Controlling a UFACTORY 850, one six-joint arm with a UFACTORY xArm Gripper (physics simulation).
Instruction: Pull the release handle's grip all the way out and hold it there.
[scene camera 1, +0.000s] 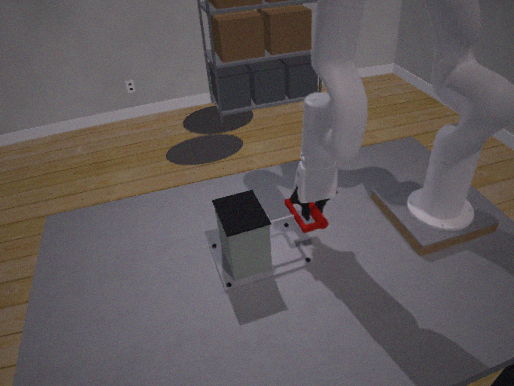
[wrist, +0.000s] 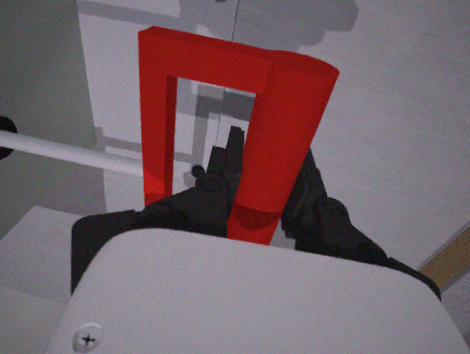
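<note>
The red release handle (scene camera 1: 314, 227) (wrist: 156, 115) is a rectangular loop whose thick round bar is the grip (wrist: 287, 130). A pale rod (scene camera 1: 281, 220) (wrist: 65, 153) joins the loop to the grey-green box (scene camera 1: 247, 252) (wrist: 37, 75) with a black top, and a clear length of rod shows between box and loop. My gripper (scene camera 1: 311, 216) (wrist: 262, 156) is shut on the grip, one finger inside the loop and the other on the outer side. The lower end of the grip is hidden behind the gripper's body in the wrist view.
The box stands on a pale base plate (scene camera 1: 220, 270) with dark bolts, on the grey table top (scene camera 1: 125, 310). The arm's base stands on a wood-edged block (scene camera 1: 400, 226) at the right. A shelf unit (scene camera 1: 265, 61) with boxes stands behind the table.
</note>
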